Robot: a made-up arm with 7 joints. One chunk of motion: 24 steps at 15 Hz.
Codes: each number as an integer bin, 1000 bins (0 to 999) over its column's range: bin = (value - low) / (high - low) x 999, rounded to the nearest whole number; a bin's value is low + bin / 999 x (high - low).
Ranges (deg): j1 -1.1..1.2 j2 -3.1..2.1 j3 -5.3..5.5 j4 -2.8..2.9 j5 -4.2..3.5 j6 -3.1..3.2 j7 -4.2..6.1
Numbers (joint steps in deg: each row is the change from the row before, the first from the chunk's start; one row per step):
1: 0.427 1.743 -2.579 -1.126 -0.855 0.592 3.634
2: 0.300 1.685 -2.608 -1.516 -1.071 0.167 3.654
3: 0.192 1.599 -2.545 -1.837 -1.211 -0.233 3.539
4: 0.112 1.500 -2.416 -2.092 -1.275 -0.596 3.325
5: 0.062 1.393 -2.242 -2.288 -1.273 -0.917 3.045
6: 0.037 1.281 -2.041 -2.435 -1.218 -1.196 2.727
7: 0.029 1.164 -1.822 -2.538 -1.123 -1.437 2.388
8: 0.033 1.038 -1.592 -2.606 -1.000 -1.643 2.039
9: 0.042 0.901 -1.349 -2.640 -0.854 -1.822 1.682
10: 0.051 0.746 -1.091 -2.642 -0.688 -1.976 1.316
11: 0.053 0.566 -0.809 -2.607 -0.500 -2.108 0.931
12: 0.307 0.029 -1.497 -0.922 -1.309 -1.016 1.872
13: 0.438 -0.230 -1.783 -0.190 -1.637 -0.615 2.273
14: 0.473 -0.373 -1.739 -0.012 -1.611 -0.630 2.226
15: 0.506 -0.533 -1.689 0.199 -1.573 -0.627 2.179
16: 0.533 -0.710 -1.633 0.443 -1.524 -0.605 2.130
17: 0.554 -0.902 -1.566 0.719 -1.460 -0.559 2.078
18: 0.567 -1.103 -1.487 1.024 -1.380 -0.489 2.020
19: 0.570 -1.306 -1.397 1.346 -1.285 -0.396 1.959
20: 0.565 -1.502 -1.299 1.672 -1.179 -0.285 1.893
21: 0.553 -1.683 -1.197 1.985 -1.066 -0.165 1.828
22: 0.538 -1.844 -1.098 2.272 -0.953 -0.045 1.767
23: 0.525 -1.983 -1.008 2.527 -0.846 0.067 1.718
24: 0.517 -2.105 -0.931 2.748 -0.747 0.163 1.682
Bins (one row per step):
1: 663 930 252 293 434 585 760
2: 608 919 249 225 406 518 762
3: 561 903 255 169 388 455 751
4: 526 884 267 124 379 397 730
5: 505 863 283 90 380 346 703
6: 494 842 301 64 387 302 672
7: 490 819 322 46 399 264 639
8: 492 795 343 34 415 231 605
9: 496 769 365 28 434 203 570
10: 500 739 389 28 456 178 535
11: 501 704 415 34 480 157 498
12: 611 601 352 329 375 330 589
13: 668 551 325 457 333 394 628
14: 683 524 329 489 336 392 623
15: 698 493 334 526 341 392 619
16: 709 459 339 568 347 396 614
17: 718 422 345 617 355 403 609
18: 724 384 353 670 366 414 603
19: 725 345 361 727 378 429 597
20: 723 307 370 784 392 446 591
21: 718 272 380 839 407 465 585
22: 711 241 389 889 421 484 579
23: 706 215 397 934 435 502 574
24: 702 191 404 972 448 517 570

